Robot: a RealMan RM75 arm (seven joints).
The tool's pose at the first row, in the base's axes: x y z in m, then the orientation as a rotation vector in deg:
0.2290 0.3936 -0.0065 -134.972 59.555 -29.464
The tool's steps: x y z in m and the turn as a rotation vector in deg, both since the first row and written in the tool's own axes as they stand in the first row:
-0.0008 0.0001 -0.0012 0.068 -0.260 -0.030
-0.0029 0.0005 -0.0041 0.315 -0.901 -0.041
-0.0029 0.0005 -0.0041 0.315 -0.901 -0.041
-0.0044 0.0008 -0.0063 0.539 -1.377 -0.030
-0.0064 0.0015 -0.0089 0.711 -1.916 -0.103
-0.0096 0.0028 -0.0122 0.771 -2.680 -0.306
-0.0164 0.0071 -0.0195 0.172 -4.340 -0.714
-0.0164 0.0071 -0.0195 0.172 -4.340 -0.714
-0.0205 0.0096 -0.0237 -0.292 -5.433 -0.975
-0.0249 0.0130 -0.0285 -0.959 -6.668 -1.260
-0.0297 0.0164 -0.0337 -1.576 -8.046 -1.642
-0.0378 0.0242 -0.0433 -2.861 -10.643 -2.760
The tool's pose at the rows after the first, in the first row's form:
0.2278 0.3938 -0.0057 -134.938 59.371 -29.183
0.2247 0.3943 -0.0039 -134.742 58.950 -28.502
0.2247 0.3943 -0.0039 -134.742 58.950 -28.502
0.2225 0.3946 -0.0025 -134.548 58.639 -28.006
0.2194 0.3950 -0.0011 -134.450 58.231 -27.445
0.2149 0.3957 0.0003 -134.530 57.630 -26.611
0.2043 0.3962 0.0027 -135.296 56.703 -24.487
0.2043 0.3962 0.0027 -135.296 56.703 -24.487
0.1981 0.3966 0.0040 -135.840 56.127 -23.053
0.1909 0.3966 0.0053 -136.555 55.547 -21.363
0.1832 0.3967 0.0068 -137.263 54.760 -19.551
0.1686 0.3955 0.0088 -138.887 52.852 -16.207

